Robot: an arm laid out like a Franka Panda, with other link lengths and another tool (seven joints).
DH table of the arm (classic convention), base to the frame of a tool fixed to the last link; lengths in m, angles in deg. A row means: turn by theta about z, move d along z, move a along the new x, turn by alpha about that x. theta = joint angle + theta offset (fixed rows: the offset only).
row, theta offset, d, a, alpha
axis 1, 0, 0.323, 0, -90
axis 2, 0, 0, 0, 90
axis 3, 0, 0.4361, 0.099, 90
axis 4, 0, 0, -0.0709, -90
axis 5, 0, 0.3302, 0, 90
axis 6, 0, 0, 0.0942, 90
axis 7, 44.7, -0.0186, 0.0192, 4.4
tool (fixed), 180, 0.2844, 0, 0
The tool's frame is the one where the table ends.
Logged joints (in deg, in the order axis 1, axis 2, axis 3, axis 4, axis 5, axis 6, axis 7), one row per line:
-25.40, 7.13, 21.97, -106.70, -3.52, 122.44, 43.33
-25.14, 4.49, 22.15, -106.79, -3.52, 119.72, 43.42
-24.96, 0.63, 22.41, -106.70, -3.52, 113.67, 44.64
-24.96, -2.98, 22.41, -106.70, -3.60, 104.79, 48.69
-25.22, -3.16, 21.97, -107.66, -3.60, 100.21, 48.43
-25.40, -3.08, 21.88, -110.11, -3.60, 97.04, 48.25
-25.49, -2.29, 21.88, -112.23, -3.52, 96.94, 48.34
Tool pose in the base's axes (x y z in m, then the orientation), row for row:
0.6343, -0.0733, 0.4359, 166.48, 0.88, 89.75
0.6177, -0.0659, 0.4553, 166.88, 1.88, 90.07
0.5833, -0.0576, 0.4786, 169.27, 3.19, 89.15
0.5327, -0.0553, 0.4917, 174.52, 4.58, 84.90
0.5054, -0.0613, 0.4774, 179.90, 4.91, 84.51
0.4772, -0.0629, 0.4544, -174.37, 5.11, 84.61
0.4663, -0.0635, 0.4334, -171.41, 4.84, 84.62
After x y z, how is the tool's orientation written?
As angles about the fixed x, y, z axes (roll, pitch, yaw), in degrees.
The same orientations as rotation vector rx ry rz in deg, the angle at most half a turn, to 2 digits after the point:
119.86, 119.56, 13.24
119.20, 119.80, 11.79
120.75, 119.59, 7.83
127.33, 116.92, 0.48
130.66, 118.72, -5.50
-132.56, -120.11, 11.82
-130.77, -118.27, 14.42

